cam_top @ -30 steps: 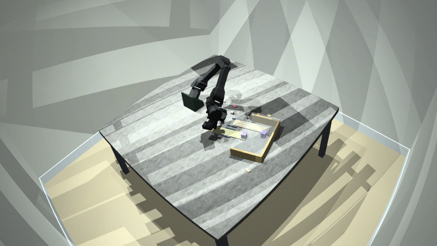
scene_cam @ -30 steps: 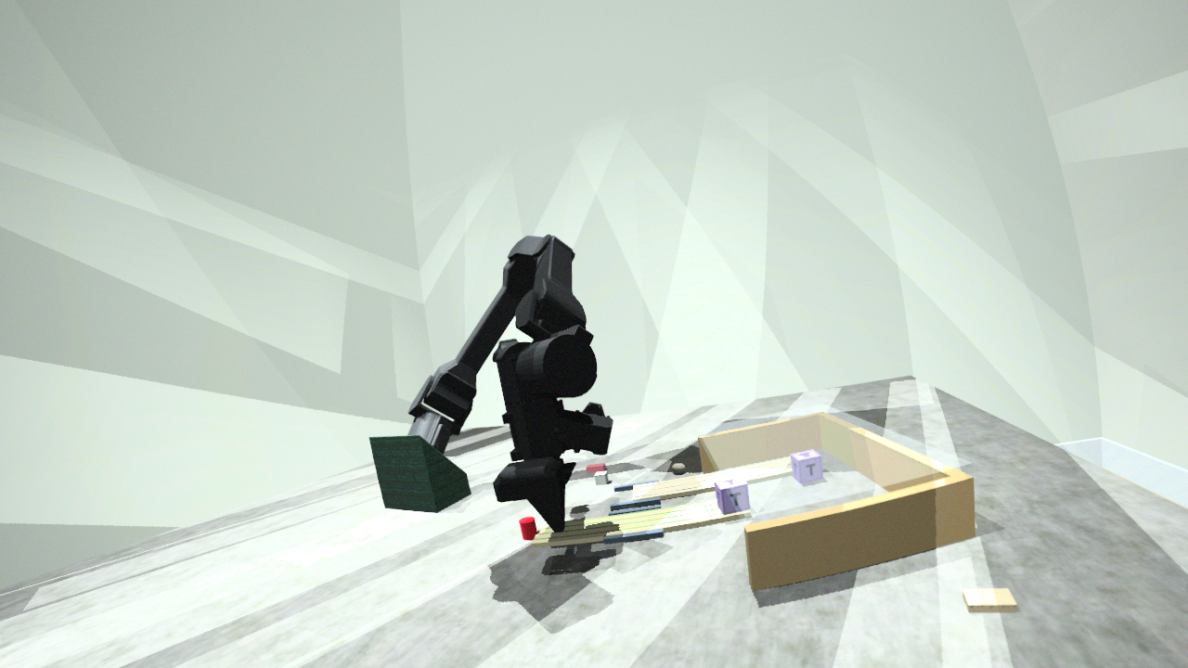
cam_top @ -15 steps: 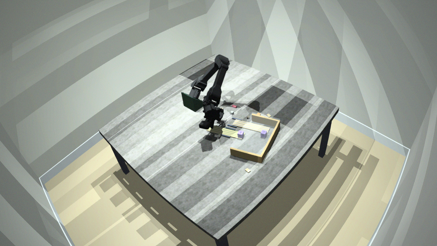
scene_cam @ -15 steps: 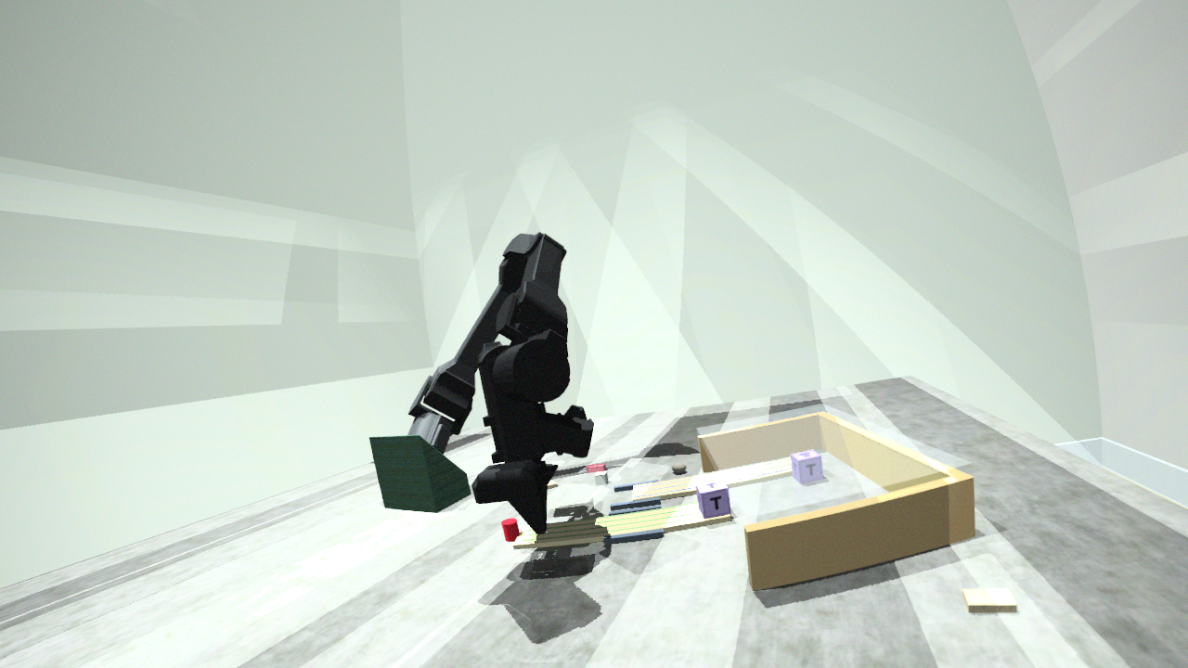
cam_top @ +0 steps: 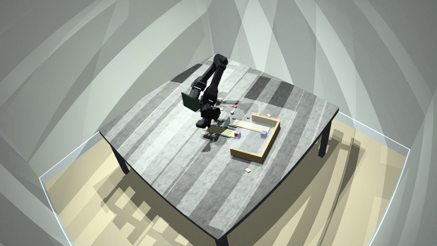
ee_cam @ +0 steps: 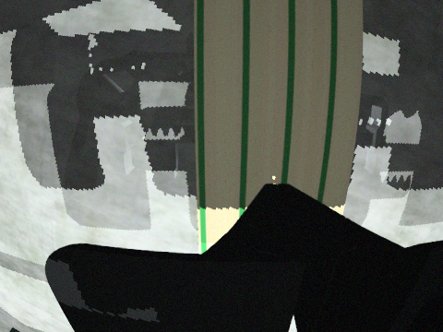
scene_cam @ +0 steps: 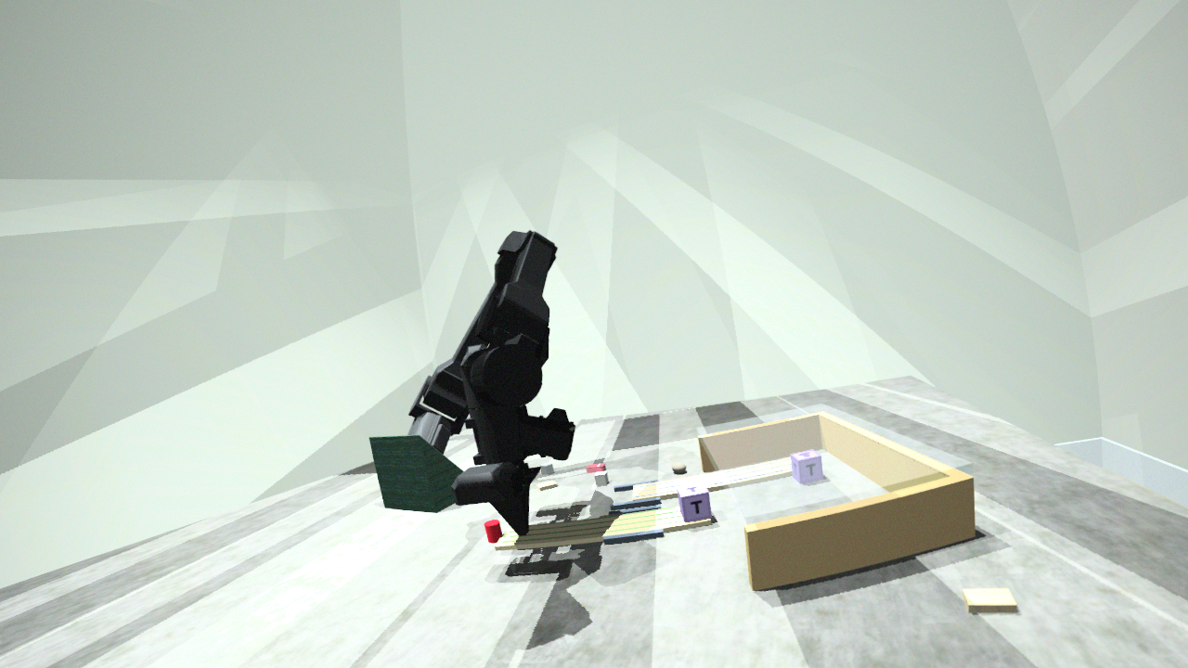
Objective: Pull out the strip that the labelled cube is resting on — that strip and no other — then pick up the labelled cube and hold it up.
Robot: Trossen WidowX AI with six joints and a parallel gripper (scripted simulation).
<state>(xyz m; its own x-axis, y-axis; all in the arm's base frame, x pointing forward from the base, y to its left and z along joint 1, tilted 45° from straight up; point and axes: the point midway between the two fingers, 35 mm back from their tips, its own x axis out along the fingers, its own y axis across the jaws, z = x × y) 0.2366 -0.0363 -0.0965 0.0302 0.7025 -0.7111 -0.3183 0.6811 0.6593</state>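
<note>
My gripper tip is now 20 cm short of the blue-lined strip and 17 cm to the right of it. Round my gripper tip: small red peg: 4 cm behind, 1 cm to the right, 1 cm above; small pink piece: 25 cm to the left, 2 cm behind.
</note>
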